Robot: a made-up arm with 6 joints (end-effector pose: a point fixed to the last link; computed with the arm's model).
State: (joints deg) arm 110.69 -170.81 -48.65 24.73 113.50 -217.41
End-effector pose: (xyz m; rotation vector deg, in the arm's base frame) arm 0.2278 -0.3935 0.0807 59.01 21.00 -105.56
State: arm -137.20 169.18 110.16 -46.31 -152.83 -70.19
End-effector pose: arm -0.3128 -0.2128 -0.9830 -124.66 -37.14 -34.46
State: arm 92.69 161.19 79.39 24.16 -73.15 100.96
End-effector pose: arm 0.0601 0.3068 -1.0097 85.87 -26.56 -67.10
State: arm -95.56 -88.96 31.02 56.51 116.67 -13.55
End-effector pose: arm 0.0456 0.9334 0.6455 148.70 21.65 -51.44
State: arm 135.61 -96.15 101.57 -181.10 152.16 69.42
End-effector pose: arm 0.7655 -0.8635 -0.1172 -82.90 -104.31 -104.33
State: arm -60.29 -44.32 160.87 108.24 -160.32 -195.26
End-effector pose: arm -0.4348 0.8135 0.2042 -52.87 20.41 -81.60
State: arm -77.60 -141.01 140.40 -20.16 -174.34 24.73
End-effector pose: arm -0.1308 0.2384 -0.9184 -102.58 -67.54 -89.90
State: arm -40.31 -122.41 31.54 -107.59 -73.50 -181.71
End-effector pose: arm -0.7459 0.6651 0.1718 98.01 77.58 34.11
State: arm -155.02 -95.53 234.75 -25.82 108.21 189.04
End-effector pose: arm 0.0079 0.0847 -0.2589 -11.56 -106.67 20.01
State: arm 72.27 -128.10 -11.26 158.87 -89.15 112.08
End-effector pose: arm -0.3011 -0.6917 0.3232 -63.81 81.87 -39.72
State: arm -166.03 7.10 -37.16 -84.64 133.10 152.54
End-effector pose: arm -0.4447 -0.1028 0.2042 -60.78 -74.49 28.74
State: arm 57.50 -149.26 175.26 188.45 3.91 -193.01
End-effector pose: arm 0.0437 0.2187 -0.7217 -15.81 37.88 53.01
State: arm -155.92 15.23 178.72 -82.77 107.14 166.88
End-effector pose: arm 0.3809 0.1815 0.9322 34.96 97.13 89.47
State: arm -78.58 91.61 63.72 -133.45 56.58 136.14
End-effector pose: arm 0.2697 -1.0518 -0.2245 37.96 69.58 -107.32
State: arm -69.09 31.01 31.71 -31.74 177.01 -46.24
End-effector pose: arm 0.2602 -0.8754 0.5824 -93.99 -141.24 16.41
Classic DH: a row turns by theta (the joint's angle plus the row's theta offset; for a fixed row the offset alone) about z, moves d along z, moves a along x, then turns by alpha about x. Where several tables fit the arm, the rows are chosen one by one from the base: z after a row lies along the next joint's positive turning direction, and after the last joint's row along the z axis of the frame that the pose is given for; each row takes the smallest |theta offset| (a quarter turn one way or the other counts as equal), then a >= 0, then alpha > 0; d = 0 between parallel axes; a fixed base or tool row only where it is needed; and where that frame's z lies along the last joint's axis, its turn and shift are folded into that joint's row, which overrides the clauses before.
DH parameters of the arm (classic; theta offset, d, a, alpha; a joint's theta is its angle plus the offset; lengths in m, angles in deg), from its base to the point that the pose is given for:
joint 1: 0 0.1332 0 -90
joint 2: -90 0 0.5654 180
joint 3: 0 0 0 -90
joint 4: 0 -0.6188 0 90
joint 5: 0 0.0816 0 -90
joint 6: 90 0 0 90
tool (fixed): -90 0 0 0

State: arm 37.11 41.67 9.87 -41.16 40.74 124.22
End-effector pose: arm 0.7337 0.4780 0.1838 -89.75 -10.00 8.32
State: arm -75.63 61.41 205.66 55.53 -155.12 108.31
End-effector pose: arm -0.0559 0.0322 0.7107 -30.42 63.54 -75.19
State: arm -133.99 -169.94 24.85 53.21 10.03 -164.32
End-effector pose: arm 0.4374 0.5234 -0.6447 -74.78 -5.93 44.95
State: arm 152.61 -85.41 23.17 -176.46 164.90 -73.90
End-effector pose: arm 0.6338 -0.4201 0.7666 72.01 94.86 -97.77
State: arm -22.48 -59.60 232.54 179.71 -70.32 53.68
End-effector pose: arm -0.2036 0.1725 -0.1537 123.94 -26.34 -9.95
